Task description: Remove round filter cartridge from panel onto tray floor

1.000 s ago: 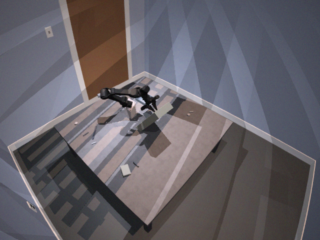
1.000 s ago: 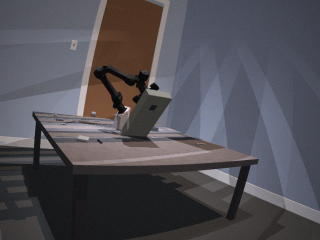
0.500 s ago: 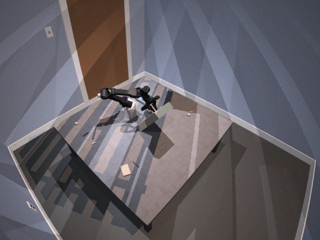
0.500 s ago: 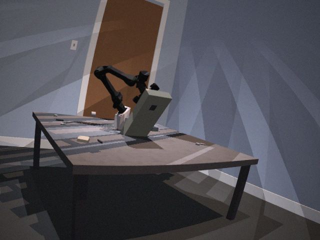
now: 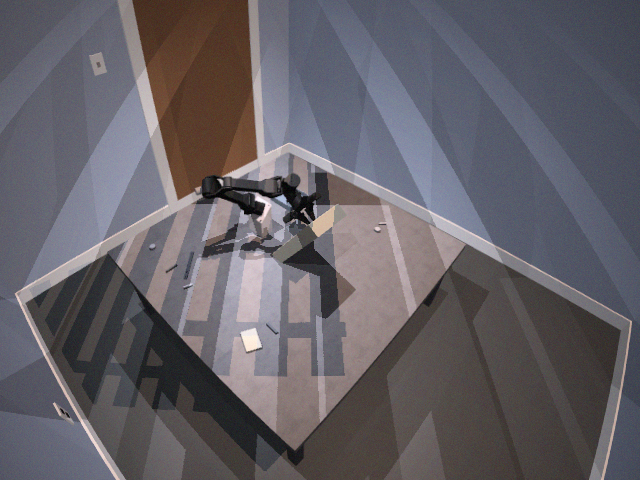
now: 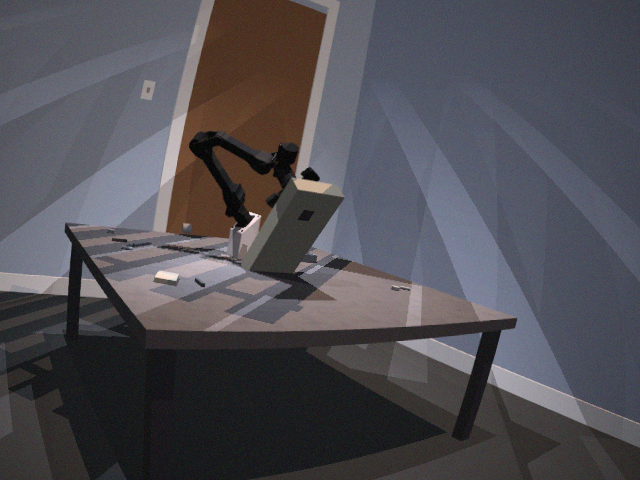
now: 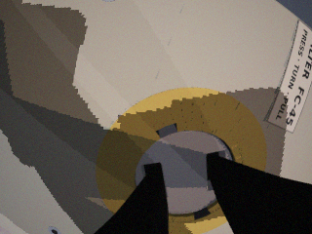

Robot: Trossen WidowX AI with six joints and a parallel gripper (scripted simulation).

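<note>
Now: the filter cartridge 10 mm below my gripper tip and 10 mm ahead of it. Also, from my gripper tip: pale flat card: 470 mm to the right, 240 mm below, 30 mm ahead; service panel: 80 mm below, 40 mm behind, 10 mm to the left; blue-grey tray: 370 mm behind, 330 mm to the left, 230 mm below.
</note>
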